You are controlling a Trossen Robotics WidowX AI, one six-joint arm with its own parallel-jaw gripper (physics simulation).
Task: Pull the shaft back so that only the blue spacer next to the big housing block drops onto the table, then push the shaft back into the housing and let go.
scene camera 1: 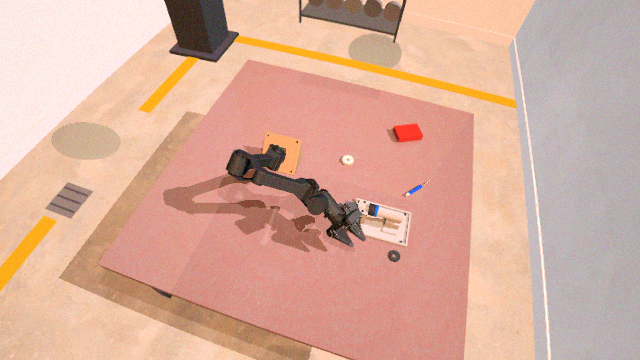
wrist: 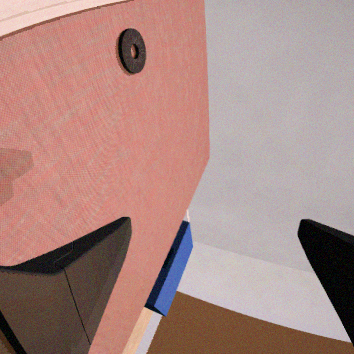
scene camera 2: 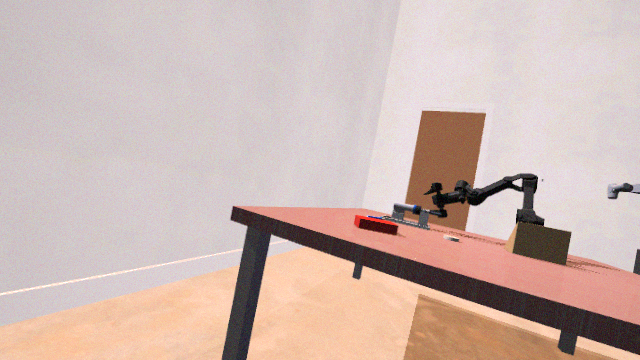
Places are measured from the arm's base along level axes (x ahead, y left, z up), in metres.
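Where they show: gripper, fingertip midpoint: point(scene camera 1: 358, 243) point(wrist: 215, 226) point(scene camera 2: 425, 202); arm's base, origin of the base link: point(scene camera 1: 277, 154) point(scene camera 2: 537, 242).
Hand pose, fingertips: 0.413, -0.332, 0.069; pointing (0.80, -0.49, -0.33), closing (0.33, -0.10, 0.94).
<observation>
Things, the pixels of their top centre, and the offset from my fingertips, as dx, dy, dz.
- dark part, middle of its top: point(scene camera 1: 370, 206) +0.014, +0.170, -0.024
- dark ring, middle of its top: point(wrist: 134, 50) point(scene camera 1: 394, 255) +0.145, +0.047, -0.121
- cream ring, middle of its top: point(scene camera 2: 451, 236) point(scene camera 1: 348, 159) -0.122, +0.432, -0.114
- red block, middle of its top: point(scene camera 2: 376, 219) point(scene camera 1: 408, 130) +0.118, +0.681, -0.096
- blue-handled tool, middle of its top: point(scene camera 1: 418, 186) +0.200, +0.379, -0.108
A pale fixture tray point(scene camera 1: 409, 229) point(scene camera 2: 406, 223) lies on the table and carries a light horizontal cylinder point(scene camera 1: 392, 215) point(scene camera 2: 404, 207) on upright blocks. A blue spacer point(scene camera 1: 376, 210) point(scene camera 2: 416, 209) sits at the cylinder's arm-side end, beside a dark part point(scene camera 1: 370, 208). Which part is the shaft and which the housing is too small to tell. My gripper point(scene camera 1: 358, 242) point(scene camera 2: 436, 203) point(wrist: 215, 226) is open and empty, raised above the table at the fixture's arm-side end. In the wrist view the spacer cannot be identified with certainty.
A dark ring point(scene camera 1: 390, 256) point(wrist: 132, 36) lies near the tray. A cream ring point(scene camera 1: 344, 161) point(scene camera 2: 451, 239), a red block point(scene camera 1: 408, 133) point(scene camera 2: 376, 225) and a blue-handled tool point(scene camera 1: 414, 190) lie elsewhere on the table. A blue slab point(wrist: 175, 275) shows along the table's edge in the wrist view.
</observation>
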